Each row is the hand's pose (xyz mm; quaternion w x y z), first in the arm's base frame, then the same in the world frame.
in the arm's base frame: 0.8 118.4 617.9 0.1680 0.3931 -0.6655 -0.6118
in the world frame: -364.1 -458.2 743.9 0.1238 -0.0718 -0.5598 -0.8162
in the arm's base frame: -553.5 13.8 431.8 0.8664 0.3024 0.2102 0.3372
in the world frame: -826.4 -187.0 999.9 0.7435 0.5710 0.3409 -0.0711
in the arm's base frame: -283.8 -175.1 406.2 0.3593 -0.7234 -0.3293 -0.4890
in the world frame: -821.8 -442.2 790.4 0.3672 -0.8562 0.1488 -0.3317
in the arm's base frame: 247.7 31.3 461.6 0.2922 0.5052 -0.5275 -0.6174
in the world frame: -371.5 -564.9 458.3 0.1649 0.0860 -0.4327 -0.8821
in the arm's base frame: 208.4 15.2 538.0 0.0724 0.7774 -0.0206 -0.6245
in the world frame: -363.6 -594.7 540.1 0.2446 -0.4549 0.1607 0.8411
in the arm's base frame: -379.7 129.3 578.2 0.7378 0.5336 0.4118 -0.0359
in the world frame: -580.5 -252.3 983.1 0.4059 0.6875 0.4459 -0.4047
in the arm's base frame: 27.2 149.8 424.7 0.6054 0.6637 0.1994 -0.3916
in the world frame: -429.2 -355.5 588.1 0.2311 0.5859 0.2225 -0.7442
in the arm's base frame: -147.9 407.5 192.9 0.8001 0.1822 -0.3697 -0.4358
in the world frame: -470.6 28.6 548.7 0.6533 -0.0061 -0.0361 -0.7562
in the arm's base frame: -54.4 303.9 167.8 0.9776 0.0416 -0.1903 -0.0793
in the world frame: -502.9 -80.6 464.2 0.8804 0.0822 0.1781 -0.4317
